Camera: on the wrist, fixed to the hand. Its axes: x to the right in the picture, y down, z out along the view.
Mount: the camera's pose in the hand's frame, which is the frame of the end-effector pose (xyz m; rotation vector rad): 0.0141 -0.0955 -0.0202 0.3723 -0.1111 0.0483
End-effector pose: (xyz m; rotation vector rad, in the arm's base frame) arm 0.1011 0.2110 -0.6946 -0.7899 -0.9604 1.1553
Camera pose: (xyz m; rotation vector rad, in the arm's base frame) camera 0.1575 0.2018 -0.6142 -0.4546 -0.7869 1.3814
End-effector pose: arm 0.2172 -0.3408 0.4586 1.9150 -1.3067 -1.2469
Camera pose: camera 0.2793 -0.3160 0.3861 2.0687 -1.7333 -1.1627
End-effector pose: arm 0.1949 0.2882 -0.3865 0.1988 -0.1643 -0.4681
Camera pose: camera 0.1703 0.2013 -0.4262 0.5327 -0.3647 -0.3977
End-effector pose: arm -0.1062 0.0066 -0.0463 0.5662 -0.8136 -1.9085
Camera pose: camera -0.1549 0.0191 -0.1312 0.6607 -1.2577 -1.7654
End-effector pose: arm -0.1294 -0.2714 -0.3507 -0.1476 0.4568 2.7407
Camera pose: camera -0.1070 -0.1890 -0.4001 0.1114 0.9348 2.6358
